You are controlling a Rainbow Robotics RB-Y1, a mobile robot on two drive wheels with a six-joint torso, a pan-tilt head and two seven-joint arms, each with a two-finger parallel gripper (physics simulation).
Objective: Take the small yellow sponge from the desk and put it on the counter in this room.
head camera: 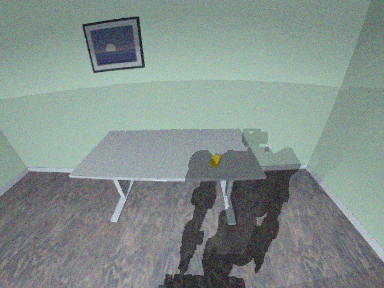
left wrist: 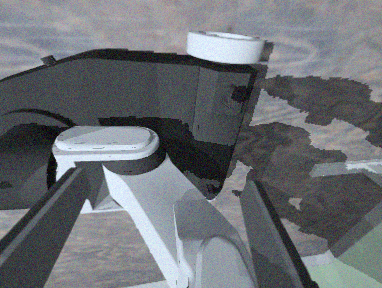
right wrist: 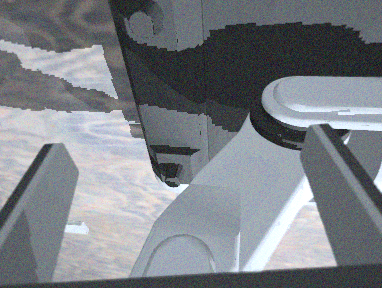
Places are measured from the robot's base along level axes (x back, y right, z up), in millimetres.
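Where they show: left gripper, fingertip midpoint: (left wrist: 168, 183); right gripper, fingertip midpoint: (right wrist: 186, 149).
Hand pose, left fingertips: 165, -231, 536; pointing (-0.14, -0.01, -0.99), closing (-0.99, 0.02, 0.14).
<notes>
After its pixels a point has its place, as x, y, z.
The small yellow sponge (head camera: 215, 160) {-778, 91, 767} lies on the right part of the grey desk (head camera: 135, 155) {-868, -586, 721}, near its front edge, inside the robot's shadow. My left gripper (left wrist: 168, 183) {165, -231, 536} is open, its two fingers wide apart with no object between them. My right gripper (right wrist: 186, 149) {121, 233, 540} is open too, its fingers wide apart with no object between them. Neither gripper shows in the head camera view, and the sponge does not show in the wrist views. A counter does not show in these views.
The desk stands on white legs (head camera: 120, 204) (head camera: 226, 200) near the green back wall (head camera: 200, 107) {-1451, -38, 952}. A framed picture (head camera: 114, 45) {-1365, -840, 1614} hangs above it. A side wall (head camera: 350, 170) {-1001, 1678, 460} rises at the right. My mobile base (left wrist: 150, 85) {192, -174, 170} (right wrist: 175, 75) {23, 65, 191} shows beside the arms in both wrist views.
</notes>
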